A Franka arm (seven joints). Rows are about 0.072 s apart.
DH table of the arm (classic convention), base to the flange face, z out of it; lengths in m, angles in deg. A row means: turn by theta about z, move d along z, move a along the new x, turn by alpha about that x. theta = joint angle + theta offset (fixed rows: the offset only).
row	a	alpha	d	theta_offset
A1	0	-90	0.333	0
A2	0	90	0	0
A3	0.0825	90	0.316	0
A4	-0.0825	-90	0	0
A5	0	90	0.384	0
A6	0.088	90	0	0
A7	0	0	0.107	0
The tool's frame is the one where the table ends.
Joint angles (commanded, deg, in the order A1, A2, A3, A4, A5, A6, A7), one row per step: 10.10, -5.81, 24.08, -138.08, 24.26, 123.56, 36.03; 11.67, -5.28, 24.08, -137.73, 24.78, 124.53, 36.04; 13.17, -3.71, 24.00, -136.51, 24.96, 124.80, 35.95; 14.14, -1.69, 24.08, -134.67, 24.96, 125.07, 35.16; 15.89, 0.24, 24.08, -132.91, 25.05, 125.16, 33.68; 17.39, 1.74, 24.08, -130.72, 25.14, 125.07, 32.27; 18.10, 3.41, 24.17, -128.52, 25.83, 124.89, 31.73; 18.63, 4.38, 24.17, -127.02, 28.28, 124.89, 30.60; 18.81, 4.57, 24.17, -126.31, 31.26, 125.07, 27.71; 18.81, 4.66, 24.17, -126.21, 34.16, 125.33, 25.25; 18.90, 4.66, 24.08, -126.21, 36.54, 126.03, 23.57
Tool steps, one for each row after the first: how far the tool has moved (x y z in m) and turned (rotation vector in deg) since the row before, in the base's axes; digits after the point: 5 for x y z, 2 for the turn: -0.00414, 0.01206, -0.00018, 0.70, -0.45, 0.96; -0.00135, 0.01362, -0.00250, 0.61, 0.36, 1.35; 0.00293, 0.01334, -0.00174, 0.95, 0.10, 1.75; -0.00214, 0.01761, -0.00211, 1.11, 0.15, 3.06; 0.00012, 0.01745, 0.00392, 1.43, -0.41, 2.77; 0.00365, 0.01322, 0.00254, 1.43, 0.33, 0.86; 0.00221, 0.01002, 0.00364, 2.38, 0.80, -0.09; 0.00142, 0.00530, 0.00466, 3.02, 0.22, 0.74; 0.00041, 0.00198, 0.00108, 2.49, 0.50, 0.17; 0.00114, 0.00135, 0.00136, 2.03, 0.05, -0.41
